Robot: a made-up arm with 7 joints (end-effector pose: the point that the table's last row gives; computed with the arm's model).
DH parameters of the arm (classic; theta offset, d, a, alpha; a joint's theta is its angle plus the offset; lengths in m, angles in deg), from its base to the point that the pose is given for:
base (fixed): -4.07 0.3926 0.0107 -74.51
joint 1: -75.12 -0.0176 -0.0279 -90
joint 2: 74 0.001 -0.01 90
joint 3: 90 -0.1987 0.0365 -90
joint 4: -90 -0.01 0.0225 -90
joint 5: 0 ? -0.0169 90
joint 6: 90 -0.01 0.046 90
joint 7: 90 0.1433 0.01 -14.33
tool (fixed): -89.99 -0.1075 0 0
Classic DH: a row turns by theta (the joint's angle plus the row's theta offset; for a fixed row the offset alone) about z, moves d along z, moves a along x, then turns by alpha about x.
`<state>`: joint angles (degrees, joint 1 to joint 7).
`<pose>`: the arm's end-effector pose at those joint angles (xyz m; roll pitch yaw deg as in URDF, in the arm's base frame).
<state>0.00 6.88 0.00 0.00 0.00 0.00 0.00</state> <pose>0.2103 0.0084 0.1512 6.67 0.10 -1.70</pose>
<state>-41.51 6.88 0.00 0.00 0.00 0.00 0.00</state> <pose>0.3149 -0.0503 0.3358 9.51 -39.76 -14.29</pose>
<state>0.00 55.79 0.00 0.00 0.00 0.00 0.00</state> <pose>0.2268 0.1173 0.2154 53.68 6.02 -11.88</pose>
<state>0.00 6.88 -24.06 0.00 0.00 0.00 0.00</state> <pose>0.1821 -0.0928 0.1458 0.29 1.53 -24.96</pose>
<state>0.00 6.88 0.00 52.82 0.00 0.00 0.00</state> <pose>0.1156 0.0311 -0.0189 10.98 52.41 7.03</pose>
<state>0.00 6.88 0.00 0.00 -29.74 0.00 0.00</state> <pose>0.2100 0.0197 0.1496 -22.11 1.08 5.52</pose>
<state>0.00 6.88 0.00 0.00 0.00 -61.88 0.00</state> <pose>0.1503 0.0032 0.2109 13.87 -61.07 -13.91</pose>
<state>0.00 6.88 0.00 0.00 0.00 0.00 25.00</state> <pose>0.2041 0.0187 0.1540 12.14 -3.92 22.19</pose>
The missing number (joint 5, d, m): 0.1431
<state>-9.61 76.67 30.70 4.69 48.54 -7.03 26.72</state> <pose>0.2440 0.1661 0.4110 140.60 -30.15 -27.59</pose>
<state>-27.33 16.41 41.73 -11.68 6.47 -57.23 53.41</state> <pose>0.1611 0.1106 0.3257 -103.10 -44.38 149.53</pose>
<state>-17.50 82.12 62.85 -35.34 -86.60 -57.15 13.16</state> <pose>0.0347 0.1073 0.5096 160.41 -44.53 169.88</pose>
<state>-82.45 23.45 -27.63 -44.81 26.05 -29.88 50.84</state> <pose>0.0975 -0.0873 0.4325 176.21 -24.45 156.14</pose>
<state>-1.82 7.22 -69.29 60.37 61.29 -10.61 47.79</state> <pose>-0.0408 -0.1322 0.0055 54.48 17.93 -71.12</pose>
